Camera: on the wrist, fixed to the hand. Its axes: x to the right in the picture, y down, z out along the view.
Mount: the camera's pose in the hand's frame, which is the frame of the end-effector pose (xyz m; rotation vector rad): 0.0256 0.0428 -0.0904 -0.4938 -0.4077 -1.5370
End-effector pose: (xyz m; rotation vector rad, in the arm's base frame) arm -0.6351 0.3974 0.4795 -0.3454 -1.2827 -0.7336
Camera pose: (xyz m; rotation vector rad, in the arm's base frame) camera -0.5371 0.3654 0.4858 0.2109 -1.6255 -2.3896
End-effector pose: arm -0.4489 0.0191 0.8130 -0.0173 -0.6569 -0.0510
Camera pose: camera -0.3713 0.0579 0.7571 0.0057 -0.9165 -1.7260
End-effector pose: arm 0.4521 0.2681 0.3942 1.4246 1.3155 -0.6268
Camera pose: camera 0.4746 0.3669 0.4142 -0.3462 1.8656 -1.3166
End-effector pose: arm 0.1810 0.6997 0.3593 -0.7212 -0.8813 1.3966
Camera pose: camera 0.2357 0.7348 0.2791 0.0546 -1.6028 -0.0943
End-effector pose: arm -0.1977 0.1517 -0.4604 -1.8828 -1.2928 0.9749
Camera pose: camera -0.0946 0.1540 -0.4549 -0.4142 -2.6527 0.1413
